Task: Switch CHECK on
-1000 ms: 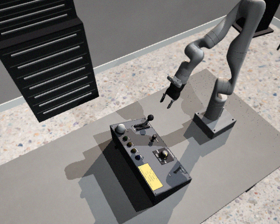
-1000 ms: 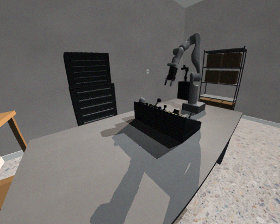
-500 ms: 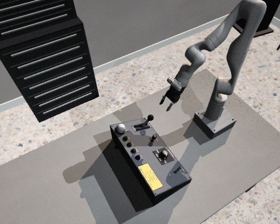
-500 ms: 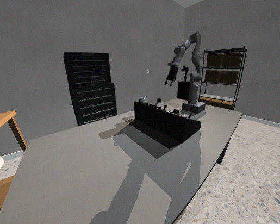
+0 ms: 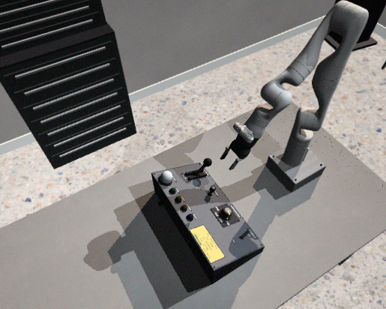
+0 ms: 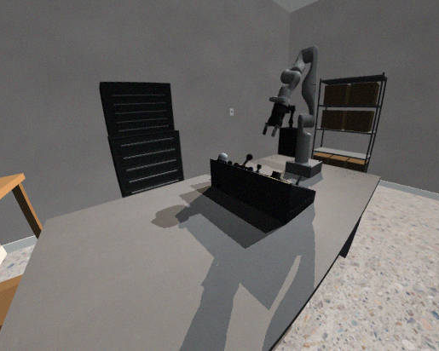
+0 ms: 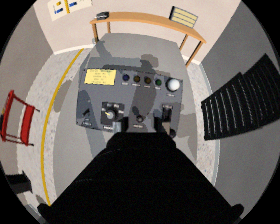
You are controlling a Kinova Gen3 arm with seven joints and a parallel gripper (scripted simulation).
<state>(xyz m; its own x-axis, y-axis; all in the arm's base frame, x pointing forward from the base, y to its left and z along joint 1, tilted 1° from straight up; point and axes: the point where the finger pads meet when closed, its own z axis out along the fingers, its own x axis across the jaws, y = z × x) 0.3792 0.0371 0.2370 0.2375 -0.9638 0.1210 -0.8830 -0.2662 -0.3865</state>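
Right now the small switch is 23 cm to the left of my hand, 20 cm below it and 2 cm ahead of it. The rest, counted from my hand: dark console: 22 cm below, 9 cm ahead, 6 cm to the left; then ball-topped lever: 19 cm below, 13 cm to the right, 6 cm ahead.
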